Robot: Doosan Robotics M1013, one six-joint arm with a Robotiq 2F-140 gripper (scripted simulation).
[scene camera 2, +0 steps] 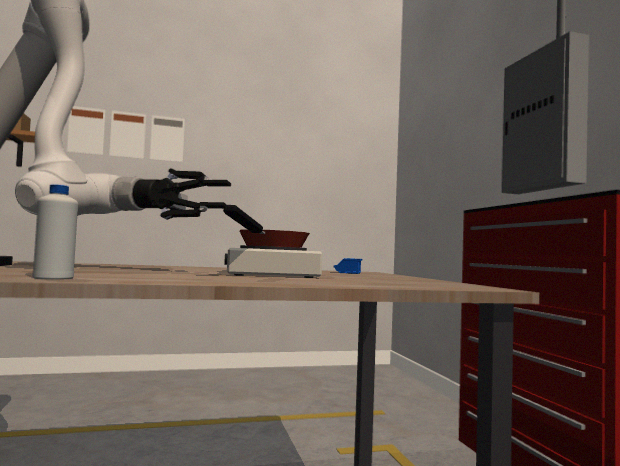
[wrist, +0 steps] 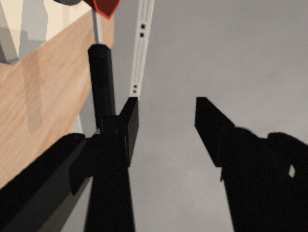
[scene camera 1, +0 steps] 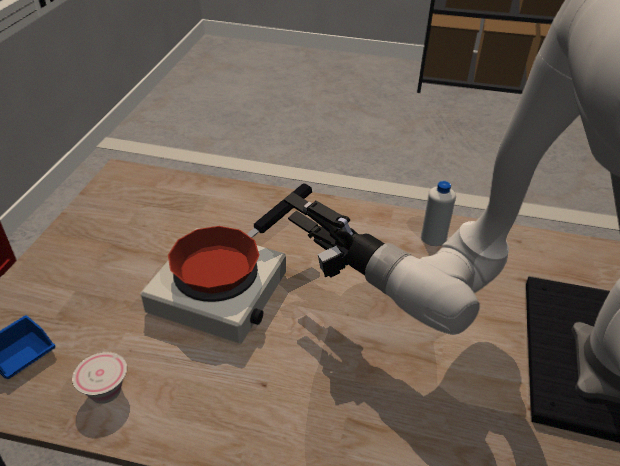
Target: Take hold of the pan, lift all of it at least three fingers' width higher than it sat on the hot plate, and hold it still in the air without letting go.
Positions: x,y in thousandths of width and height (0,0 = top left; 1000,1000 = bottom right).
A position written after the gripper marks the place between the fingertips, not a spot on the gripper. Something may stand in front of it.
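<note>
A white cup (scene camera 1: 162,808) and a red pan (scene camera 1: 349,548) are part of the scene, though in the wrist view the white cup is out of frame. Scene camera 1 also shows the gripper (scene camera 1: 469,443). Scene camera 2 shows the gripper (scene camera 2: 367,417) too, as does the wrist view, with the gripper (wrist: 541,481) in it.
</note>
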